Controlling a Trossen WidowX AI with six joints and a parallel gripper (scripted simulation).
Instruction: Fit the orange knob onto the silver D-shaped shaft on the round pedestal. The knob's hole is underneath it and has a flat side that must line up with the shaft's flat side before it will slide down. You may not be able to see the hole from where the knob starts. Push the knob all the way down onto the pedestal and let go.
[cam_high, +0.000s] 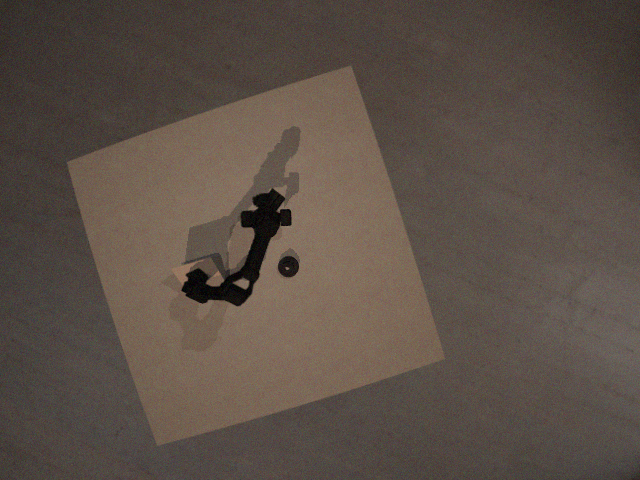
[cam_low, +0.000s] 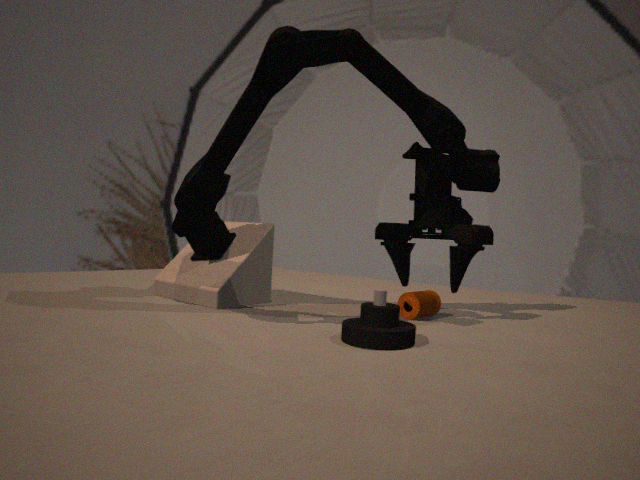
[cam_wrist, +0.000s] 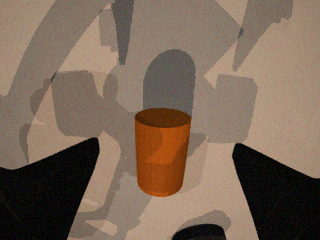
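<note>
Right now my gripper tip is 2 cm above the orange knob. The rest, counted from my gripper tip: black round pedestal 20 cm to the right, 1 cm below, 1 cm behind.
</note>
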